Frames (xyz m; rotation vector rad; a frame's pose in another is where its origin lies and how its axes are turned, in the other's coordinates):
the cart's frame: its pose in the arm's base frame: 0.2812 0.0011 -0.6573 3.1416 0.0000 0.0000
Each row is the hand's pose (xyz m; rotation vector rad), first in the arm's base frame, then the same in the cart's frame.
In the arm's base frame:
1: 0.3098 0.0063 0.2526 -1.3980 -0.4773 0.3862
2: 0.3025 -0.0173 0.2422 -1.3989 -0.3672 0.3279
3: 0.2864 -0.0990 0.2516 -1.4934 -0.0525 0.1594
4: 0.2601 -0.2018 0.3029 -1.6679 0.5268 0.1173
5: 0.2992 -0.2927 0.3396 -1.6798 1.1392 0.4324
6: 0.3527 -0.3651 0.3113 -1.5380 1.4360 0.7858
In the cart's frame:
1: 0.0286 -0.0052 -0.9099 1.6525 -0.4000 -0.4944
2: 0.0213 0.0184 -0.8995 1.6840 -0.3410 -0.3819
3: 0.0052 0.1001 -0.9089 1.6415 -0.1627 -0.0536
4: -0.0211 0.2029 -0.9602 1.4083 -0.1132 0.5083
5: 0.0180 0.2938 -0.9969 1.1335 -0.4002 1.0543
6: 0.0715 0.3662 -0.9686 0.9966 -0.7260 1.3266

